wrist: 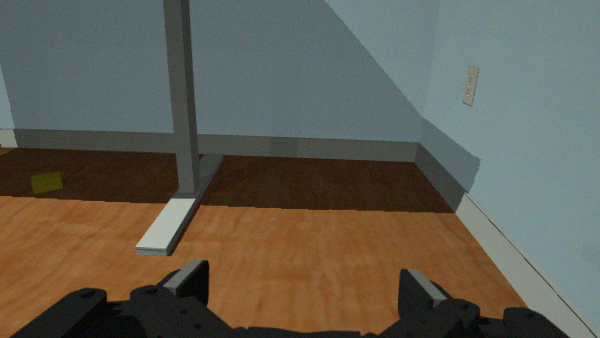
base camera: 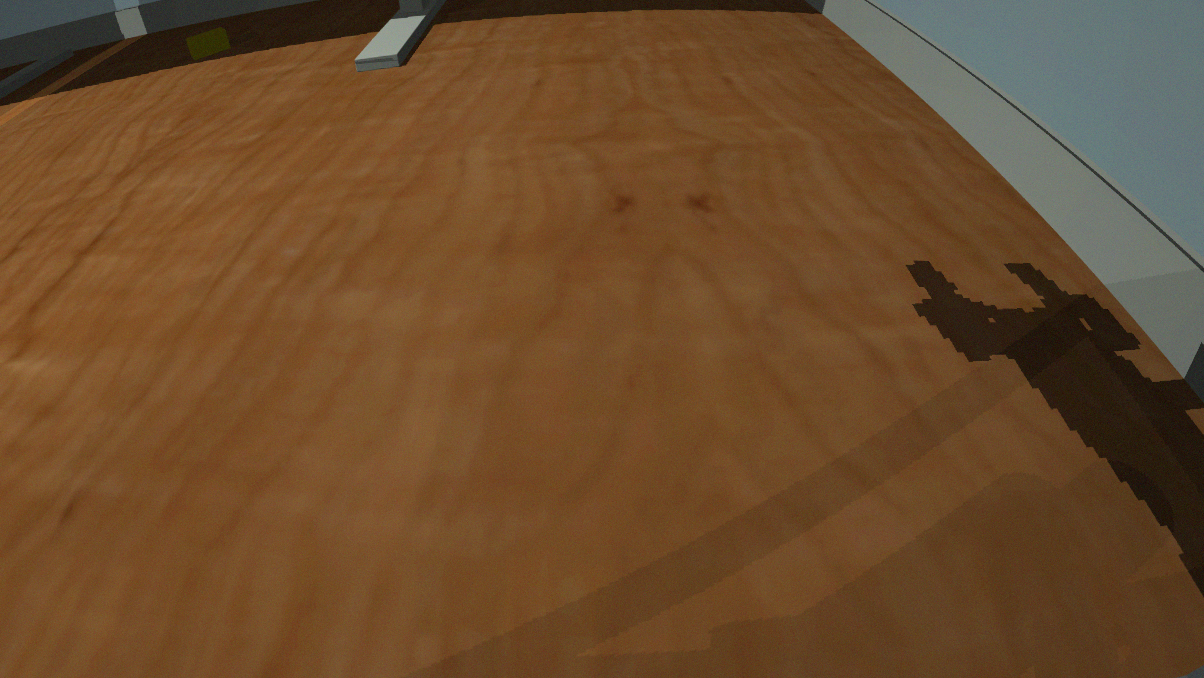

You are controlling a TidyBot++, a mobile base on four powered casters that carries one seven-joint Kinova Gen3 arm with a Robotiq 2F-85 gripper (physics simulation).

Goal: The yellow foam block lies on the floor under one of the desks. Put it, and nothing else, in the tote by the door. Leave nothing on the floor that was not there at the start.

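Frame: origin at the arm's base, x ahead, y left, z up, level; centimetres.
Seen in the pictures: gripper, between the fingertips: (wrist: 303,286).
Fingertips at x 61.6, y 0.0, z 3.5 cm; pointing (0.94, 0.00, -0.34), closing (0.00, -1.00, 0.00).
A point is followed by its place in that frame.
The yellow foam block (base camera: 208,42) @[y 88.7, x 152.5, z -36.7 cm] (wrist: 47,182) @[y 88.4, x 152.8, z -36.4 cm] lies on the floor in a dark shadow, at the top left of the base camera view and at the left of the wrist view. It is to the left of a desk leg (wrist: 183,100) @[y 36.7, x 151.5, z -6.6 cm] and near the back wall. My gripper (wrist: 303,286) @[y 0.0, x 61.6, z 3.5 cm] is open and empty, and points forward above the floor. The block is well ahead and to the left of the fingers, not between them. The tote does not show in either view.
The desk leg's flat foot (base camera: 391,42) @[y 36.6, x 128.5, z -37.1 cm] (wrist: 166,225) @[y 37.3, x 131.1, z -37.1 cm] juts forward along the floor, right of the block. A wall with a pale baseboard (base camera: 994,143) @[y -50.7, x 79.7, z -36.9 cm] (wrist: 520,257) @[y -50.3, x 114.8, z -31.7 cm] runs along the right side. The back wall (wrist: 300,75) @[y 3.3, x 197.9, z -3.9 cm] stands behind the leg. The arm's shadow (base camera: 1095,395) @[y -39.9, x 39.4, z -39.6 cm] falls on the floor at the right.
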